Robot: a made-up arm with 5 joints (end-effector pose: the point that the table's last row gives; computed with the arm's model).
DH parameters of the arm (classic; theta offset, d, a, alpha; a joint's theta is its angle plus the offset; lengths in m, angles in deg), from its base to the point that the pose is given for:
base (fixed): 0 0 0 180
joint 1: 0 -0.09 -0.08 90
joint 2: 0 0.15 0.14 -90
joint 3: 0 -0.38 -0.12 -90
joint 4: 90 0.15 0.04 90
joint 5: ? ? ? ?
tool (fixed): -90 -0.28 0 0
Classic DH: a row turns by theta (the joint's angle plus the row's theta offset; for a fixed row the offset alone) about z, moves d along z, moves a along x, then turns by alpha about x.
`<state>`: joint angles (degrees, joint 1 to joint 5).
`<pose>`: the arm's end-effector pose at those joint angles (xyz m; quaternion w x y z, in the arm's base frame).
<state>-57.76 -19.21 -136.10 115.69 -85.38</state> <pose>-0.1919 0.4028 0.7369 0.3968 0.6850 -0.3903 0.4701</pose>
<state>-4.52 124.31 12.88 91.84 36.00</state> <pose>0.2124 0.2413 -0.3317 0.9417 0.1824 0.2824 -0.0156</pose>
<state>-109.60 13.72 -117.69 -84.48 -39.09</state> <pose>-0.1425 0.4739 0.2057 0.5557 0.4449 0.3963 -0.5798</pose>
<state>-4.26 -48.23 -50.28 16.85 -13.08</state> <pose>-0.0288 0.1062 0.4142 0.7316 -0.1812 -0.5375 0.3783</pose>
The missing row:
joint 5: -90 0.11 0.08 -90
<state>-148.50 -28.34 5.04 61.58 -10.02</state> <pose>-0.0066 -0.0161 0.5383 0.2906 0.6531 -0.2614 0.6486</pose>
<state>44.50 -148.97 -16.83 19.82 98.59</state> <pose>-0.1220 0.4555 -0.3774 0.4492 -0.2371 -0.5453 0.6669</pose>
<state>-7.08 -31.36 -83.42 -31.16 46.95</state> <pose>-0.1968 0.0654 0.3102 0.7885 -0.0332 0.2237 0.5720</pose>
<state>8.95 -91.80 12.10 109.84 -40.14</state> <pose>-0.6557 -0.0231 0.2096 0.2142 0.0204 0.8828 0.4175</pose>
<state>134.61 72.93 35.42 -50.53 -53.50</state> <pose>-0.0188 -0.0155 0.3424 0.2477 0.7164 0.5769 -0.3043</pose>
